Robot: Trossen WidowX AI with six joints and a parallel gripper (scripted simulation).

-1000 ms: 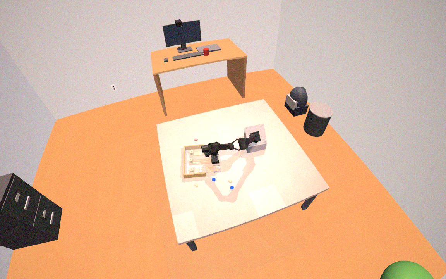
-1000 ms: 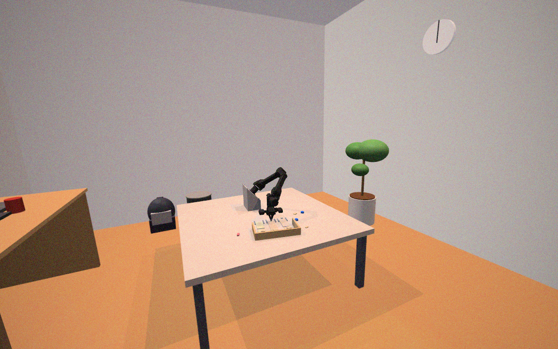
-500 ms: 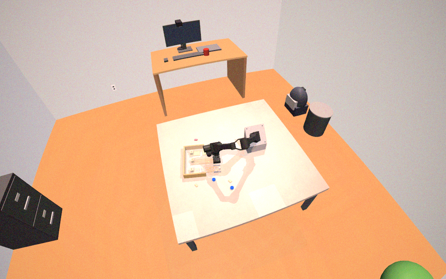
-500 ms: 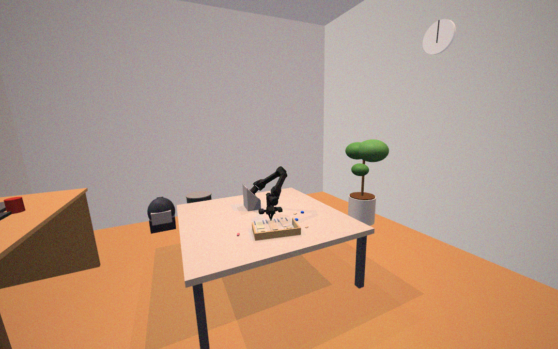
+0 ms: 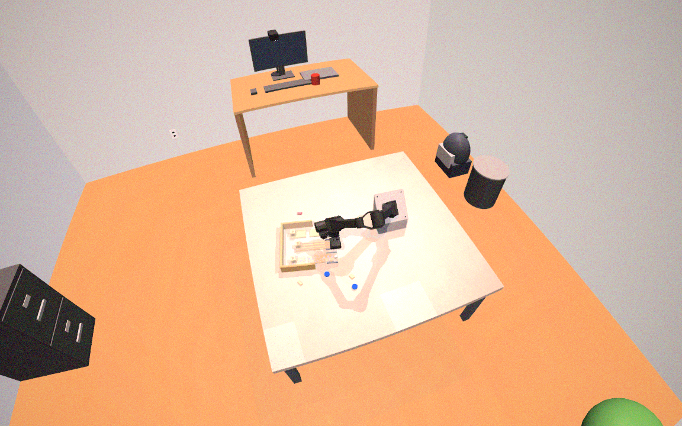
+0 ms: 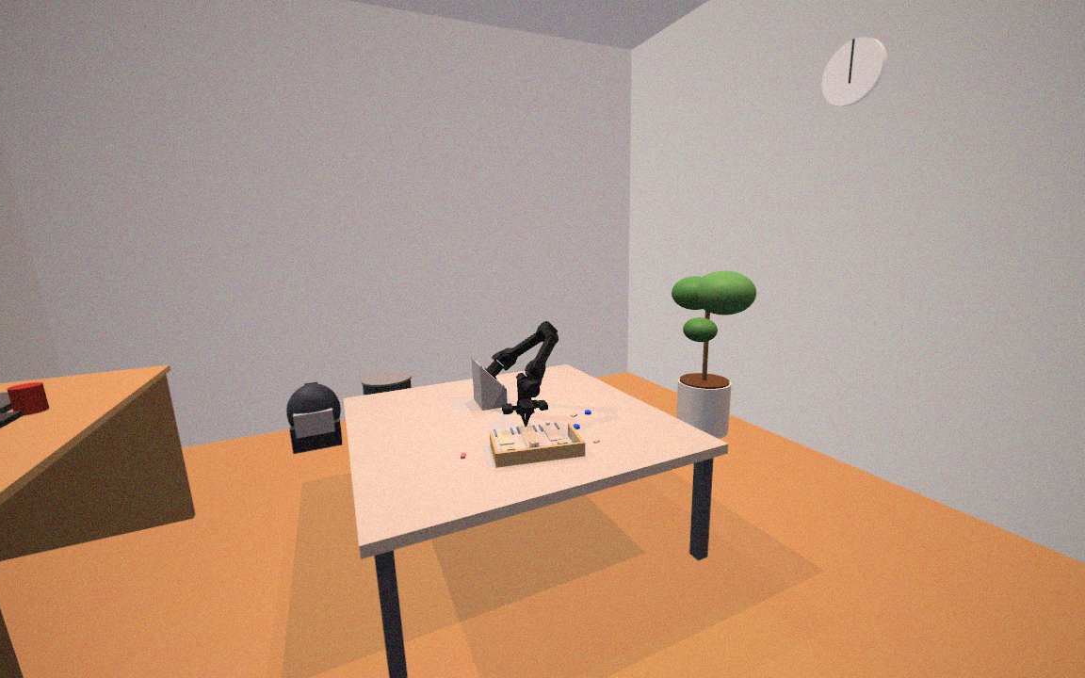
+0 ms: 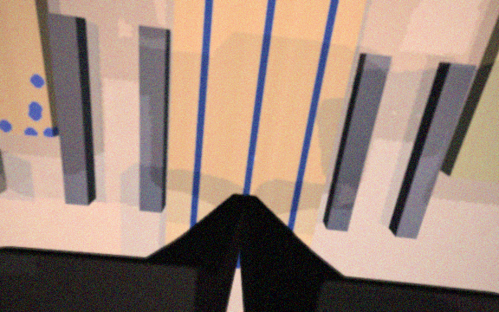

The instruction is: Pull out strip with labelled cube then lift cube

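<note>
The pale yellow strip lies 11 cm to the right of my gripper tip and 6 cm ahead of it. The rest, counted from my gripper tip: plain pale cube 9 cm to the left, 2 cm ahead; then pink piece 30 cm to the right, 14 cm ahead.
</note>
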